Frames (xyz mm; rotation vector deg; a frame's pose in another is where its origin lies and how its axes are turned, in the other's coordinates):
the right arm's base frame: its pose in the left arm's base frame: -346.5 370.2 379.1 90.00 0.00 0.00
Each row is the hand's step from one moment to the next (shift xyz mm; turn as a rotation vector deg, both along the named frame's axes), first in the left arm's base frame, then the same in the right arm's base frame.
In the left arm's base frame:
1: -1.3 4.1 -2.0 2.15 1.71 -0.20
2: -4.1 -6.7 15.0 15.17 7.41 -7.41
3: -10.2 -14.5 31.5 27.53 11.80 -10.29
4: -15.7 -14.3 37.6 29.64 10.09 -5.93
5: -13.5 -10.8 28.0 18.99 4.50 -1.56
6: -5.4 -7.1 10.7 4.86 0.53 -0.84
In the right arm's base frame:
1: -1.3 -2.0 -4.1 2.15 -0.20 -1.71
2: -4.1 15.0 6.7 15.17 -7.41 -7.41
3: -10.2 31.5 14.5 27.53 -10.29 -11.80
4: -15.7 37.6 14.3 29.64 -5.93 -10.09
5: -13.5 28.0 10.8 18.99 -1.56 -4.50
6: -5.4 10.7 7.1 4.86 -0.84 -0.53

